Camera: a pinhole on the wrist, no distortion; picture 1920 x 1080 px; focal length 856.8 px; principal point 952.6 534.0 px. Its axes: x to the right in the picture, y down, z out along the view. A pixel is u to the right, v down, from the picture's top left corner.
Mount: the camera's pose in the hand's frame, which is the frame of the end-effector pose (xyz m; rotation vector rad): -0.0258 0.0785 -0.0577 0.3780 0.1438 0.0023
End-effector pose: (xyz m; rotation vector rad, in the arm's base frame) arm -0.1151 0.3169 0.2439 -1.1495 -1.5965 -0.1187
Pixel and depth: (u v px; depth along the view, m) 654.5 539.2 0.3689
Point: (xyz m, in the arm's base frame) -0.3746 0.4071 0.0758
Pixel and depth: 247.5 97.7 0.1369
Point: -0.1941 0.2593 0.1450
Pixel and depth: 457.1 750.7 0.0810
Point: -0.0943 0.3340 0.1529
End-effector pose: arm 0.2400 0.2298 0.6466 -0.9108 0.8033 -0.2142
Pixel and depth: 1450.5 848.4 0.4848
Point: 0.7450 0.3744 0.5630
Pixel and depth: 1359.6 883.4 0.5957
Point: 0.8427 0.4557 0.5822
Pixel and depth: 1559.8 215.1 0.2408
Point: 0.4504 0.1570 0.6600
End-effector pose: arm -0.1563 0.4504 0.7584 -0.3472 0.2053 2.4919
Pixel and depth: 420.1 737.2 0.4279
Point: -0.0658 0.4118 1.2165
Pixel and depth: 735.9 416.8 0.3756
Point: -0.0940 0.5647 1.0401
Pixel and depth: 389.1 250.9 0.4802
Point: 0.1355 0.5868 1.1746
